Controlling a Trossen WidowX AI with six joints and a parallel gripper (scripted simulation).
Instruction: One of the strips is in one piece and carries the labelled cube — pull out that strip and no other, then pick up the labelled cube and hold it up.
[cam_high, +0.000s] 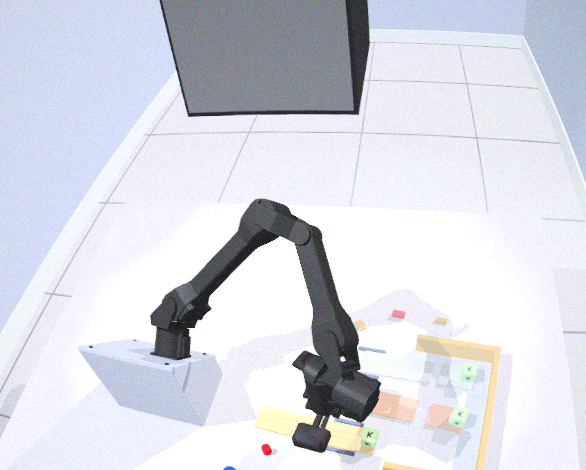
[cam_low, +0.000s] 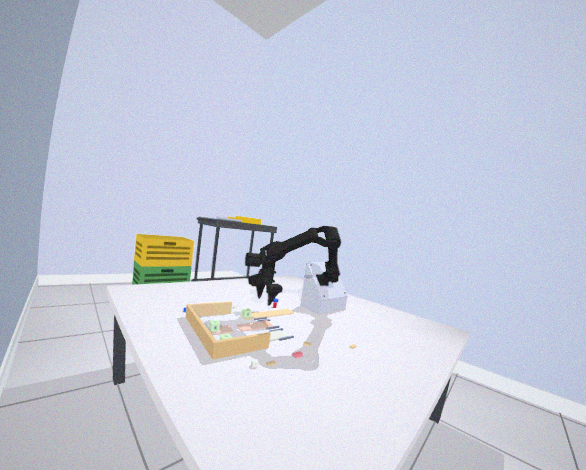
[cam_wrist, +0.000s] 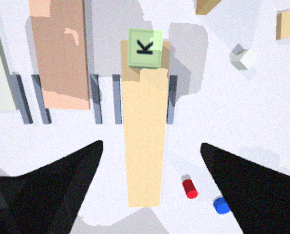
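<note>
Right now my gripper tip is 60 mm above the pale wooden strip, 30 mm past it and 10 mm to the right of it. Also, from my gripper tip: red peg: 120 mm behind, 60 mm to the right, 50 mm below.
</note>
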